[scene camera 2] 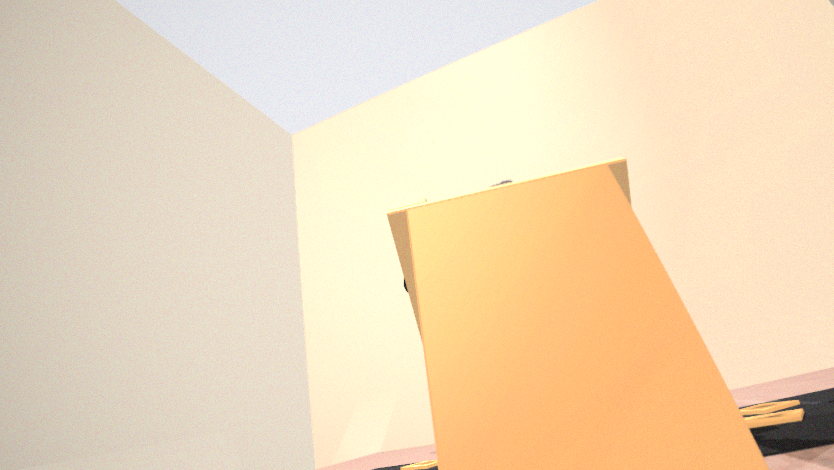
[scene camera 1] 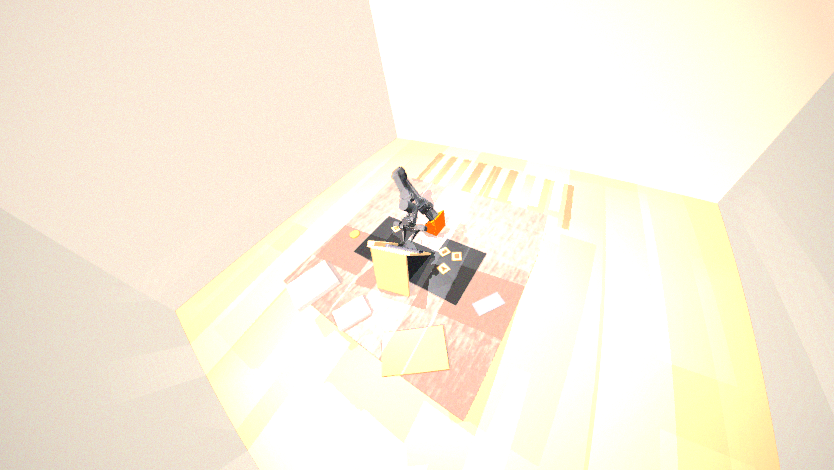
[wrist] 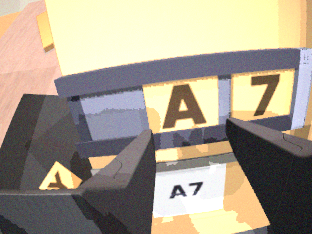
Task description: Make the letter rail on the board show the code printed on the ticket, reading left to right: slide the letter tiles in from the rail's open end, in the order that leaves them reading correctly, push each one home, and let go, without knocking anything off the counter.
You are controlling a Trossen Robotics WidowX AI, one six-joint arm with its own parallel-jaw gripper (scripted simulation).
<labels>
A white ticket shows in the wrist view (186,191); in scene camera 2 it is hidden by an upright board, in scene camera 1 it is hidden by an upright board.
</labels>
